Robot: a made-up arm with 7 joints. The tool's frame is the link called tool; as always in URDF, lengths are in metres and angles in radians. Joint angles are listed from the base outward. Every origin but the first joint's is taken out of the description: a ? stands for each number. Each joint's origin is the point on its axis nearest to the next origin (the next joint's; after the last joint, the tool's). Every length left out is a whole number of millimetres.
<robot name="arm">
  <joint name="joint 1" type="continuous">
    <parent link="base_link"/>
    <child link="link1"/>
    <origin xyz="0 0 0.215" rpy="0 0 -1.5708"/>
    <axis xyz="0 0 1"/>
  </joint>
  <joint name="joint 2" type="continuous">
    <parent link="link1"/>
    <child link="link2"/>
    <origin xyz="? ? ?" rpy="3.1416 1.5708 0"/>
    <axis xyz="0 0 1"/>
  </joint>
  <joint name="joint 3" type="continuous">
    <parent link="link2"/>
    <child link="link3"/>
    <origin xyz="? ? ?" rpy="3.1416 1.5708 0"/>
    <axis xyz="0 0 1"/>
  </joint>
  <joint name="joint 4" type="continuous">
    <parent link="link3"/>
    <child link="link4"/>
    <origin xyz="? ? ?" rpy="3.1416 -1.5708 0"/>
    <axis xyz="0 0 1"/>
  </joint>
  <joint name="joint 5" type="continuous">
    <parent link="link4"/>
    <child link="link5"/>
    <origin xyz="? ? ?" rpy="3.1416 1.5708 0"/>
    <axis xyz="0 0 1"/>
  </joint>
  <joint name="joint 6" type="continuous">
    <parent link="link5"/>
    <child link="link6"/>
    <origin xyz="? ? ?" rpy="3.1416 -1.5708 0"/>
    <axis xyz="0 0 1"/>
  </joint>
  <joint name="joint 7" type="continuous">
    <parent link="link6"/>
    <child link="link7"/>
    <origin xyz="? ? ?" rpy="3.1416 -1.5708 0"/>
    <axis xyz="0 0 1"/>
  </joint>
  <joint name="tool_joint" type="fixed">
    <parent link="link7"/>
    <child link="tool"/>
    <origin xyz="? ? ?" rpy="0 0 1.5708"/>
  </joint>
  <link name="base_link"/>
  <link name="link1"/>
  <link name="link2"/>
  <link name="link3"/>
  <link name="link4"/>
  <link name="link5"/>
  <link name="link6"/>
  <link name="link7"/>
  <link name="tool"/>
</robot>
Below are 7 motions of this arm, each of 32 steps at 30 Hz.
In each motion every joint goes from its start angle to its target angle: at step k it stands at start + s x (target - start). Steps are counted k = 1, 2, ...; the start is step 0. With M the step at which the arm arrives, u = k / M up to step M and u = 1 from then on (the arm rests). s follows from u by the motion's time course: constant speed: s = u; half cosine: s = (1 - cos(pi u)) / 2; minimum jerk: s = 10 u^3 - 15 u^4 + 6 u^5.
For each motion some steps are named. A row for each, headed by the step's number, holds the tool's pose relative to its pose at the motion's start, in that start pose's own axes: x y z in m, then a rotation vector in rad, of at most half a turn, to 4 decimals.
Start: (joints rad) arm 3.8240 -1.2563 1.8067 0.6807 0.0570 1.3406 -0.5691
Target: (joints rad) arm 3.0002 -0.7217 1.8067 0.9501 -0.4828 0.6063 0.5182
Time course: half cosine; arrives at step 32
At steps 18, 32:
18: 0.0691 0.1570 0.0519 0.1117 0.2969 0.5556
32: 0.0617 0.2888 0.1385 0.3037 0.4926 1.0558

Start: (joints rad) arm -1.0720 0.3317 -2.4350 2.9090 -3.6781 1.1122 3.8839
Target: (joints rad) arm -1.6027 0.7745 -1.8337 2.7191 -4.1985 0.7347 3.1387
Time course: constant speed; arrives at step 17
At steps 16, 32:
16: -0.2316 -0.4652 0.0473 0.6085 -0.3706 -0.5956
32: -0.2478 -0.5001 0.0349 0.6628 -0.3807 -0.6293

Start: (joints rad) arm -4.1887 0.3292 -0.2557 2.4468 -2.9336 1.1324 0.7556
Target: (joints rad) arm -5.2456 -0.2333 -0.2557 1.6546 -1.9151 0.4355 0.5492
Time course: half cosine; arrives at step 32
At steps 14, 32:
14: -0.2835 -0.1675 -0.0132 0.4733 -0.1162 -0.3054
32: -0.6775 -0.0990 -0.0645 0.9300 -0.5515 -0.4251

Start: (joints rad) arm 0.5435 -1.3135 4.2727 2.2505 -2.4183 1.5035 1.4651
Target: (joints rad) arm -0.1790 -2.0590 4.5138 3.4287 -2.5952 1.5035 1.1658
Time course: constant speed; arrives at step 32
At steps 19, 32:
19: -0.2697 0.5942 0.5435 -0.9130 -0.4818 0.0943
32: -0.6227 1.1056 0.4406 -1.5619 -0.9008 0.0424

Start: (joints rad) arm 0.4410 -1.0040 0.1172 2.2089 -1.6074 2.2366 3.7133
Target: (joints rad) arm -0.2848 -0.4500 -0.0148 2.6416 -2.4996 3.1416 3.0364
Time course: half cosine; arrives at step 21
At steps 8, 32:
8: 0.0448 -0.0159 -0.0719 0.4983 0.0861 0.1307
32: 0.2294 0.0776 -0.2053 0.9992 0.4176 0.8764

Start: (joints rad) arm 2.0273 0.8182 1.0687 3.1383 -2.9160 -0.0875 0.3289
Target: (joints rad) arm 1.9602 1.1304 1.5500 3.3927 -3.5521 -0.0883 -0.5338
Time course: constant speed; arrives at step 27
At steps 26, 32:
26: -0.2358 -0.3141 -0.0968 0.4182 -0.1517 -1.0038
32: -0.2446 -0.3276 -0.1049 0.4429 -0.1482 -1.0415

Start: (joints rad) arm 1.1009 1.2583 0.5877 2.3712 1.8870 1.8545 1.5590
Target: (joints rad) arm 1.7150 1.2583 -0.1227 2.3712 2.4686 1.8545 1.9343
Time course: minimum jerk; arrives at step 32
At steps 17, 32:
17: 0.1900 -0.0569 0.0653 0.0472 0.0526 0.3481
32: 0.3172 -0.0661 0.1445 0.0485 0.1264 0.5632

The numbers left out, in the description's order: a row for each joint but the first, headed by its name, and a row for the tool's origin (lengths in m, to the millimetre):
joint 2: 0 0 0
joint 3: -0.372 0 0
joint 4: 0 0.05 0
joint 5: -0.527 -0.119 0
joint 6: 0 0 0
joint 7: 0.124 -0.097 0
tool: 0 0 0

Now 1 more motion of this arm.
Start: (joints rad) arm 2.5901 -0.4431 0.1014 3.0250 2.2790 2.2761 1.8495
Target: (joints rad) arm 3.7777 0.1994 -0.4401 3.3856 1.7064 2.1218 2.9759
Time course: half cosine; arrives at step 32
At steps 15, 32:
15: 0.0920 0.1030 -0.1823 0.2055 -0.1567 0.5135
32: 0.2635 0.0715 -0.1642 0.0970 -0.3656 1.1849

